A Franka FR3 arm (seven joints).
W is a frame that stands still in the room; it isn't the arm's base.
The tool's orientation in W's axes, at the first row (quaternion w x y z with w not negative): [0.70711 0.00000 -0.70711 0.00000]
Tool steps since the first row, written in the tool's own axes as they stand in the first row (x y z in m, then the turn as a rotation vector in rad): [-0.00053 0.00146 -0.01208 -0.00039 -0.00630 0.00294]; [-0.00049 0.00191 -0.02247 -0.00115 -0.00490 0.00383]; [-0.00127 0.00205 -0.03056 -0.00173 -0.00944 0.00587]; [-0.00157 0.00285 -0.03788 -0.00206 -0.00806 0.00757]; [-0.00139 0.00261 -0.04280 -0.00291 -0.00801 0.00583]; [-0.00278 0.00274 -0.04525 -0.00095 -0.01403 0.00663]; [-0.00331 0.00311 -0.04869 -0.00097 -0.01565 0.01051]
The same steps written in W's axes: [0.01208 0.00146 -0.00053 -0.00294 -0.00630 -0.00039]; [0.02247 0.00191 -0.00049 -0.00383 -0.00490 -0.00115]; [0.03056 0.00205 -0.00127 -0.00587 -0.00944 -0.00173]; [0.03788 0.00285 -0.00157 -0.00757 -0.00806 -0.00206]; [0.04280 0.00261 -0.00139 -0.00583 -0.00801 -0.00291]; [0.04525 0.00274 -0.00278 -0.00663 -0.01403 -0.00095]; [0.04869 0.00311 -0.00331 -0.01051 -0.01565 -0.00097]
